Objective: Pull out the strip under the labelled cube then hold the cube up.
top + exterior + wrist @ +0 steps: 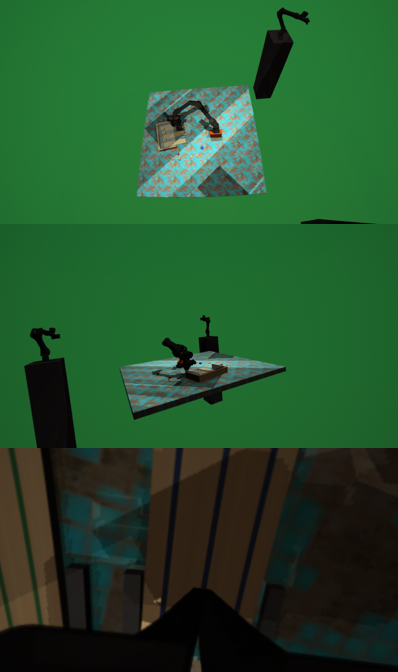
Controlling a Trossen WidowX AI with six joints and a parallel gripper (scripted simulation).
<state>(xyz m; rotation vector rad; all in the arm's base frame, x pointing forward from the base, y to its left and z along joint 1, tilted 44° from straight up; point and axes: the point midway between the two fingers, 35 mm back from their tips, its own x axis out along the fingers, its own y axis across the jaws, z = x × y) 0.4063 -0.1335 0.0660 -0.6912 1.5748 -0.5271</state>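
My gripper tip is now 90 mm short of the striped strip and 10 mm to the right of it.
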